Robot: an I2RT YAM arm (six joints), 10 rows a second.
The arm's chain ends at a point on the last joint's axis. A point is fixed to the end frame.
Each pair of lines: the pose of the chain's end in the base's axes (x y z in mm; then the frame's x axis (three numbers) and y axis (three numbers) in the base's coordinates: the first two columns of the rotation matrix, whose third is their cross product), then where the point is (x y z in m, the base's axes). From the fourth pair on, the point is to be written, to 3 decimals.
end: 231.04 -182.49 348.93 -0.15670 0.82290 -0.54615 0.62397 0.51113 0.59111
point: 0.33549 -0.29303 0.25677
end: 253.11 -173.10 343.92 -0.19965 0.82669 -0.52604 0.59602 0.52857 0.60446
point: 0.36327 -0.27569 0.24924
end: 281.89 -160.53 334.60 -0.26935 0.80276 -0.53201 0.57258 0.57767 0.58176
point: 0.39654 -0.25672 0.23855
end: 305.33 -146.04 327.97 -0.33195 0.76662 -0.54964 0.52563 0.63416 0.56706
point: 0.427 -0.235 0.234
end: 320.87 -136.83 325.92 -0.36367 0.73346 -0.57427 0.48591 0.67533 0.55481
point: 0.448 -0.222 0.236
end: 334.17 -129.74 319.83 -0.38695 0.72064 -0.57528 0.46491 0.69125 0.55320
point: 0.464 -0.211 0.230
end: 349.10 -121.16 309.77 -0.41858 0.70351 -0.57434 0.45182 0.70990 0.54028
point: 0.480 -0.199 0.218
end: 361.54 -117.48 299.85 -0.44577 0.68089 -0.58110 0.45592 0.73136 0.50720
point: 0.491 -0.196 0.207
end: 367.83 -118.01 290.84 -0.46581 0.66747 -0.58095 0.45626 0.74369 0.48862
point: 0.496 -0.196 0.196
